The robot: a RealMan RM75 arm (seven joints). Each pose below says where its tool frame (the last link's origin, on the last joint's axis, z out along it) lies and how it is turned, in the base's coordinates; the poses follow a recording.
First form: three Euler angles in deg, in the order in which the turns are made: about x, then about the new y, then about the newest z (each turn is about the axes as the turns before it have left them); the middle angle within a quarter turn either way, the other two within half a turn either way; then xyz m.
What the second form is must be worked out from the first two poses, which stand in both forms.
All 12 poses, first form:
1: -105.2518 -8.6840 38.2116 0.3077 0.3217 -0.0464
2: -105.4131 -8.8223 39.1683 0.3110 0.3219 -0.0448
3: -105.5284 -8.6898 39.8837 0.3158 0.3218 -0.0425
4: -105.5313 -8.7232 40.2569 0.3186 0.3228 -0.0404
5: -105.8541 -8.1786 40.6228 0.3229 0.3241 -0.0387
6: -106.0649 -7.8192 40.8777 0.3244 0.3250 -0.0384
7: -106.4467 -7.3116 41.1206 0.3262 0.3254 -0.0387
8: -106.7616 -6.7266 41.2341 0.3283 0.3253 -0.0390
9: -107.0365 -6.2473 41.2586 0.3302 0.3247 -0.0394
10: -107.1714 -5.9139 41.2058 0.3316 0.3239 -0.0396
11: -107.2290 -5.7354 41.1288 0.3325 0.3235 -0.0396
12: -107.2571 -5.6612 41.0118 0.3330 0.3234 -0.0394
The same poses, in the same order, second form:
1: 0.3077 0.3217 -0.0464 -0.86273 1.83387 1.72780
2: 0.3110 0.3219 -0.0448 -0.84492 1.83655 1.73042
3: 0.3158 0.3218 -0.0425 -0.83274 1.83863 1.72812
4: 0.3186 0.3228 -0.0404 -0.82606 1.83866 1.72872
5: 0.3229 0.3241 -0.0387 -0.82142 1.84462 1.71910
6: 0.3244 0.3250 -0.0384 -0.81819 1.84851 1.71274
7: 0.3262 0.3254 -0.0387 -0.81556 1.85545 1.70379
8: 0.3283 0.3253 -0.0390 -0.81586 1.86127 1.69336
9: 0.3302 0.3247 -0.0394 -0.81736 1.86632 1.68479
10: 0.3316 0.3239 -0.0396 -0.81979 1.86885 1.67879
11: 0.3325 0.3235 -0.0396 -0.82198 1.86995 1.67557
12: 0.3330 0.3234 -0.0394 -0.82437 1.87047 1.67423
